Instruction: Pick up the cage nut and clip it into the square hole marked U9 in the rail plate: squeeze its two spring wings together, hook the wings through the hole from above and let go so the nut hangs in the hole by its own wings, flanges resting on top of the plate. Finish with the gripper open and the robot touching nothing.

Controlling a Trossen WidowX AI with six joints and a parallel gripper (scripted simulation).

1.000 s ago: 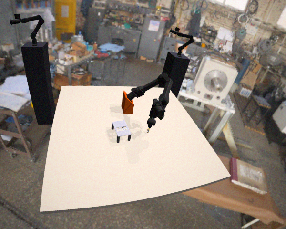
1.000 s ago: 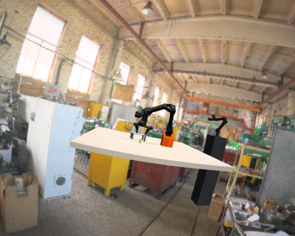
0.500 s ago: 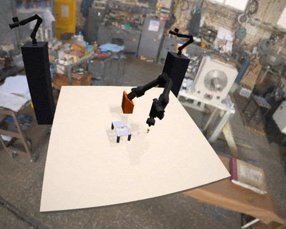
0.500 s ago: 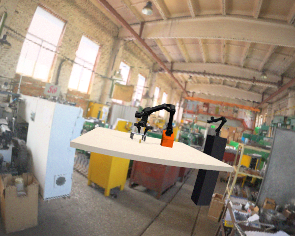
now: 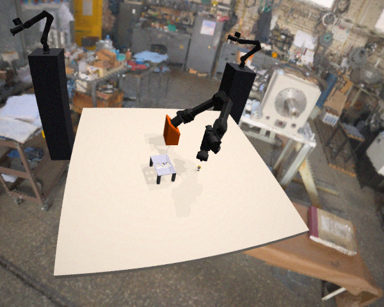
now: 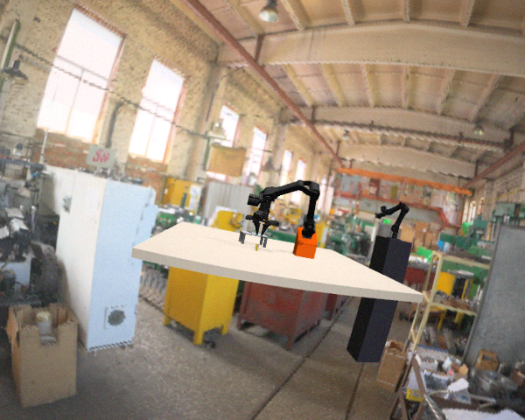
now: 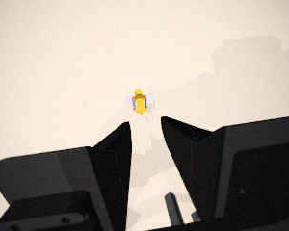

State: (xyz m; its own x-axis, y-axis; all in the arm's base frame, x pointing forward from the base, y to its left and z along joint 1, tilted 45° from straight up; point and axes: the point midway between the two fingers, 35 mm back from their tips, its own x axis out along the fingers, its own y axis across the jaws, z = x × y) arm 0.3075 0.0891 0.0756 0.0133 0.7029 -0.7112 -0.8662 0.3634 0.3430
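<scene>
My gripper tip is now 70 mm above the orange cage nut.
</scene>
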